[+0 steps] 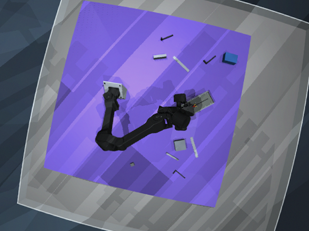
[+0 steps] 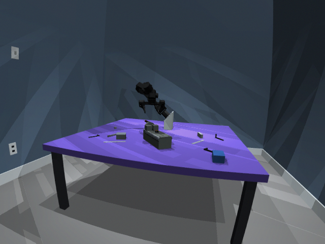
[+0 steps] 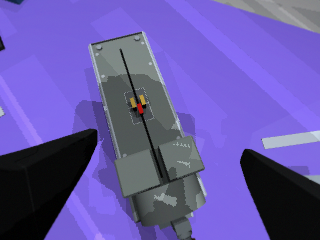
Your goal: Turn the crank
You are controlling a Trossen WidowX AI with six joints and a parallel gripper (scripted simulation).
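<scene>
My gripper tip is now 80 mm past the brown crank handle, 80 mm above it and 60 mm to the left of it. Also, from my gripper tip: dark block 360 mm to the left, 210 mm behind, 180 mm below; then red pointer 110 mm below, 60 mm ahead, 50 mm to the left; then grey block 220 mm to the right, 180 mm below, 20 mm ahead.
</scene>
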